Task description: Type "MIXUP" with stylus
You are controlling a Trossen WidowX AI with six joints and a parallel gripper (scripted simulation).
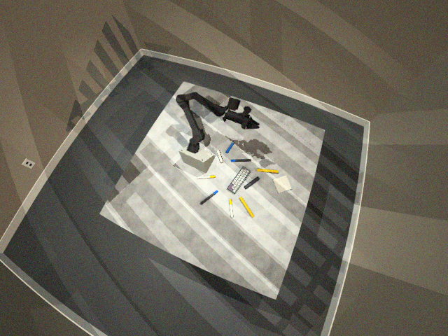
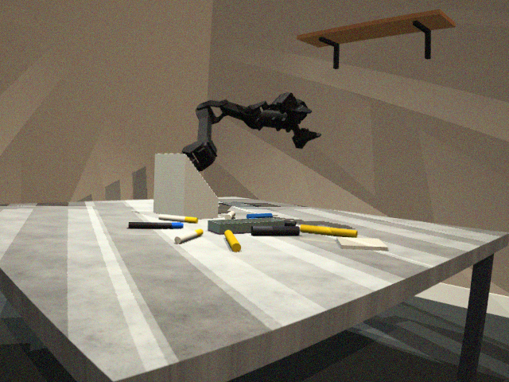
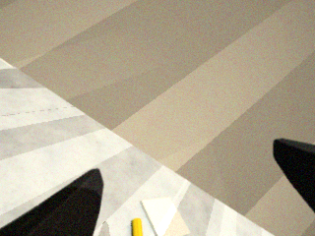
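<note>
Now: gripper tip 15 cm past the blue stylus, 2 cm to the left of it and 30 cm above it. Round my gripper tip: black cylinder 7 cm ahead, 25 cm to the right, 29 cm below; yellow marker 15 cm ahead, 13 cm to the right, 29 cm below; notepad 27 cm ahead, 19 cm to the right, 30 cm below.
</note>
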